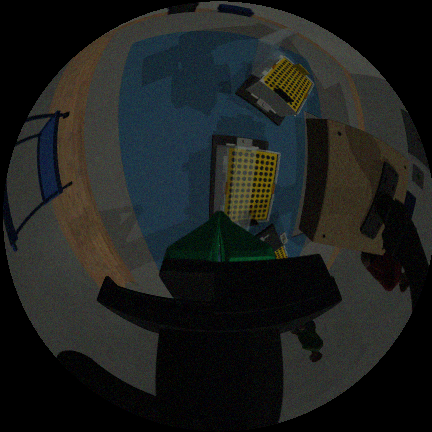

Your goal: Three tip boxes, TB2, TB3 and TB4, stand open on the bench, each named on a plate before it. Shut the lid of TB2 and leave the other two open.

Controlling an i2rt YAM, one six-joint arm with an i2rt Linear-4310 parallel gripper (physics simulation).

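Frame: origin at the arm's base, x ahead, y left, z up, level; centimetres.
Seen in the pictures: gripper, fingertip midpoint: (218,216); arm's base, origin of the base link: (381,202).
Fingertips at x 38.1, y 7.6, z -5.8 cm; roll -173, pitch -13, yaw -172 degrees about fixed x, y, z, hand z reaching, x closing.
Note:
Pixels of each thing's top centre, then the offset from my fingertips to it. "spot": a spot on its surface instead. Level surfaces: height alone.
- middle tip box, middle of its top: (255,191) dy -0.9, dx -6.7, dz -6.1 cm
- clear lid, surface spot: (270,45) spot: dy -19.8, dx -2.2, dz +0.8 cm
- third tip box, middle of its top: (276,270) dy +18.1, dx -18.8, dz -6.1 cm
- blue mat, its level: dz -13.5 cm
The middle tip box (260,187) holds a yellow rack with dark holes. A clear pane, seemingly its lid, overlaps the left part of the rack; its exact angle is hard to tell. Another tip box (295,82) stands turned at the upper right, with a clear lid (270,45) raised on its far side. A third tip box (281,252) shows partly at the lower right of the middle one, mostly hidden behind the green fingers; its lid cannot be made out. The name plates are too small to read. My gripper (218,216) is shut and empty, its tips near the middle box's lower left corner.
The boxes stand on a blue mat (170,165). A tan block (345,185) with a dark side stands right of the middle box, with a dark arm-like shape beyond it. A wooden strip (75,200) runs along the left, and a blue framed object (49,160) is beyond it.

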